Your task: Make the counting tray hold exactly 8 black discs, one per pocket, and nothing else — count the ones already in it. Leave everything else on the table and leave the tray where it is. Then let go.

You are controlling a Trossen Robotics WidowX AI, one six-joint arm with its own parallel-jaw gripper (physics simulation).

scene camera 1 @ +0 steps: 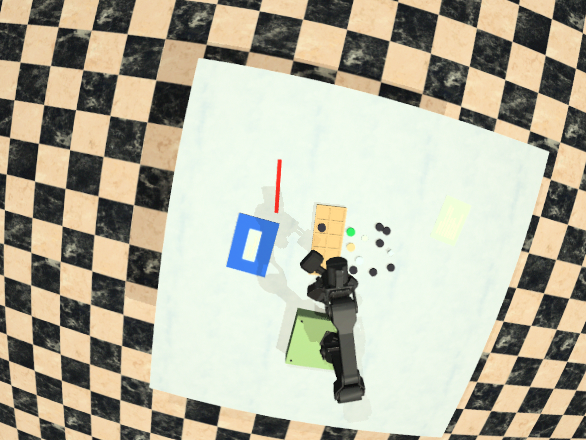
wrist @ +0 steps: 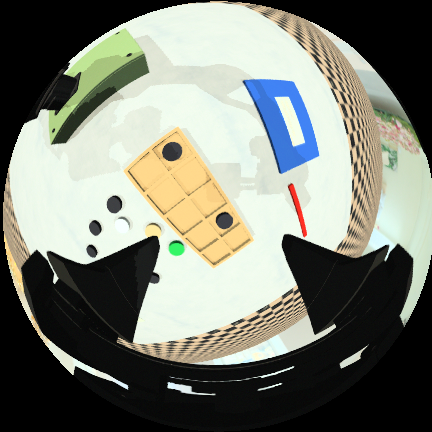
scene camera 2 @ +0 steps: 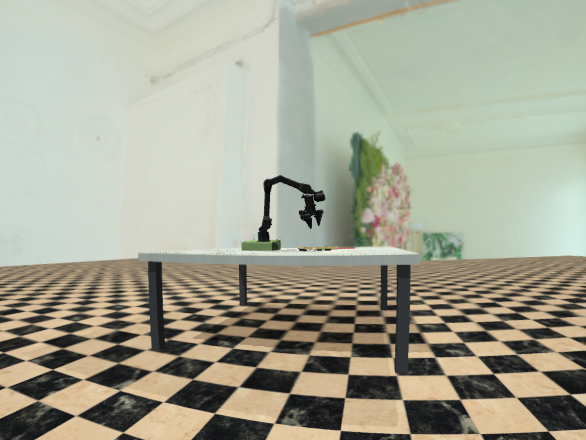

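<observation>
The tan counting tray [scene camera 1: 336, 228] [wrist: 165, 193] has two rows of pockets. One black disc [wrist: 172, 151] sits in an end pocket nearest the green base. Another black disc [scene camera 1: 321, 227] [wrist: 224, 220] sits in a pocket toward the other end. The other pockets visible in the wrist view are empty. Several loose black discs [scene camera 1: 380, 243] [wrist: 114, 204] lie on the table beside the tray; two of them touch or nearly touch in scene camera 1. My gripper [scene camera 2: 314, 226] [wrist: 221, 241] is open and empty, high above the table. In scene camera 1 the arm hides the tray's near end.
A green disc [scene camera 1: 351, 231] [wrist: 176, 248], a tan disc [scene camera 1: 350, 247] [wrist: 153, 230] and white discs [scene camera 1: 359, 260] [wrist: 122, 224] lie beside the tray. A blue frame [scene camera 1: 234, 255] [wrist: 271, 130], a red strip [scene camera 1: 278, 186] [wrist: 297, 210], a pale yellow sheet [scene camera 1: 451, 220] and the green base [scene camera 1: 306, 345] [wrist: 95, 65] are around.
</observation>
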